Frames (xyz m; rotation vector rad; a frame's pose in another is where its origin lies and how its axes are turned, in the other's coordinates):
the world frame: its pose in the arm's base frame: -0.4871 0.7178 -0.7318 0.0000 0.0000 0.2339
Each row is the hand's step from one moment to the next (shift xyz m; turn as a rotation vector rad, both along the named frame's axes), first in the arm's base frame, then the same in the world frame.
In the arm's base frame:
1: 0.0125 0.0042 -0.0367 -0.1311 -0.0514 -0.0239
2: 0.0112 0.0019 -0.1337 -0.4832 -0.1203 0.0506
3: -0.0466 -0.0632 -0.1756 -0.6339 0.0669 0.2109
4: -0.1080 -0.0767 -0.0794 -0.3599 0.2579 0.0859
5: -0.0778 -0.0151 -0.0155 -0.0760 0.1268 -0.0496
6: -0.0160 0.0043 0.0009 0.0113 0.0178 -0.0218
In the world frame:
1: 0.0131 0.0012 -0.0367 -0.1394 -0.0196 -0.0239
2: 0.0113 -0.0007 -0.1337 -0.4979 -0.0050 0.0506
3: -0.0600 -0.0507 -0.1756 -0.6011 0.2120 0.2109
4: -0.1228 -0.0496 -0.0794 -0.2903 0.3343 0.0859
5: -0.0792 0.0033 -0.0155 -0.0445 0.1410 -0.0496
6: -0.0146 0.0079 0.0009 0.0151 0.0147 -0.0218

